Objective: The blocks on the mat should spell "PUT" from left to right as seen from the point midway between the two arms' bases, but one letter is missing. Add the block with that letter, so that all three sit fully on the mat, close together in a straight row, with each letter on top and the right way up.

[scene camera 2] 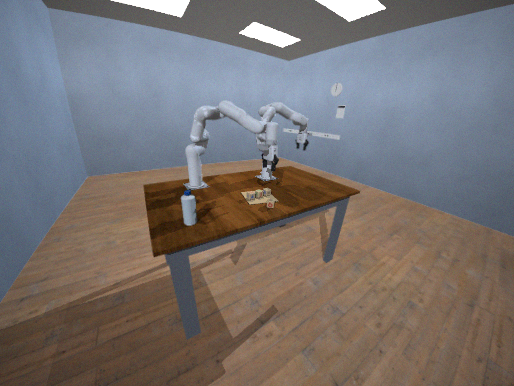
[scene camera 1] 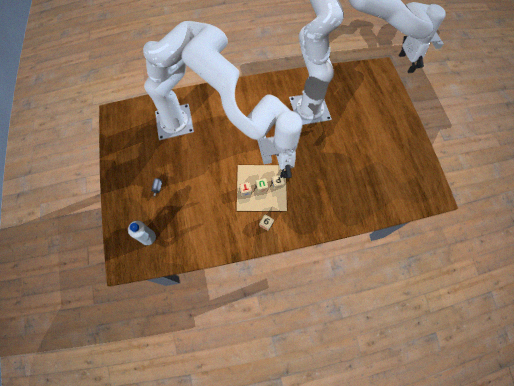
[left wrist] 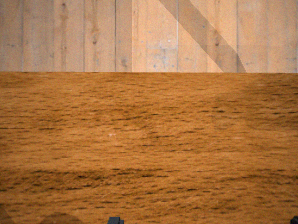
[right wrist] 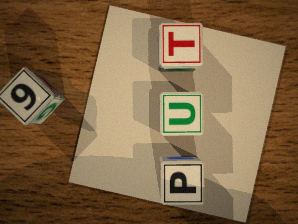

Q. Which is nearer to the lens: the T block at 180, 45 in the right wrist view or the pale mat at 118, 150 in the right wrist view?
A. The T block.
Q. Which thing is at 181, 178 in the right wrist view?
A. A P block.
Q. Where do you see a U block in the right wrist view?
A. At 179, 113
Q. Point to a pale mat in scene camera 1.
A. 274, 199
